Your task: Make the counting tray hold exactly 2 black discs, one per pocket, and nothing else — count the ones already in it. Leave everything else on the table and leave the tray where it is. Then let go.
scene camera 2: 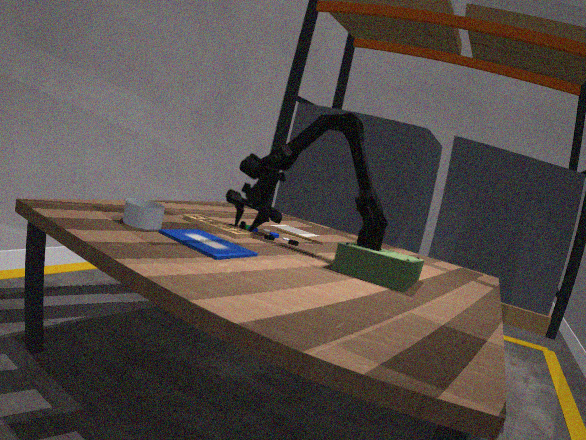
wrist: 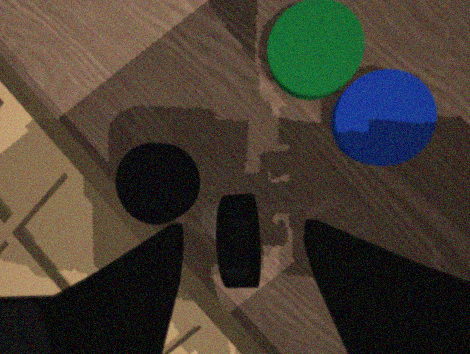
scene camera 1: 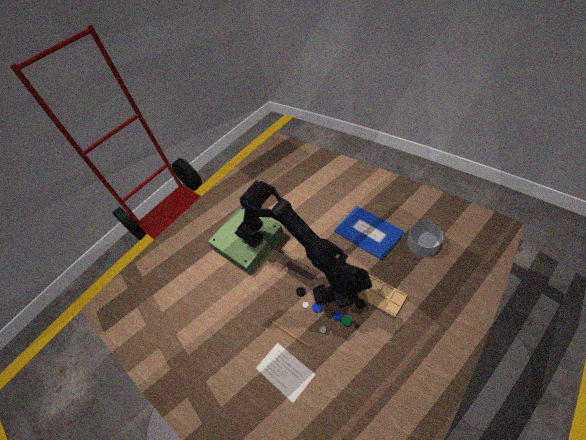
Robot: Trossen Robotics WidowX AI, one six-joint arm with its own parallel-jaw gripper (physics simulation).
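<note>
The tan counting tray (scene camera 1: 395,306) (wrist: 75,215) lies right of my gripper in the first scene view; its visible pockets show no disc, and the arm hides the rest. My gripper (scene camera 2: 245,226) (wrist: 244,232) is open, low over the table beside the tray's edge. One black disc (wrist: 238,240) appears tipped on its edge between the fingers, apart from both. Another black disc (wrist: 158,183) lies flat just ahead of the left fingertip, beside the tray. A further black disc (scene camera 1: 300,291) lies on the table on the gripper's other side.
A green disc (scene camera 1: 347,321) (wrist: 316,47) lies beside a blue disc (scene camera 1: 338,316) (wrist: 385,117). Another blue disc (scene camera 1: 317,308), a white disc (scene camera 1: 305,304), a greyish disc (scene camera 1: 322,330), a stick (scene camera 1: 291,334), a paper (scene camera 1: 285,372), a blue panel (scene camera 1: 350,232) and a grey bowl (scene camera 1: 425,239) are around.
</note>
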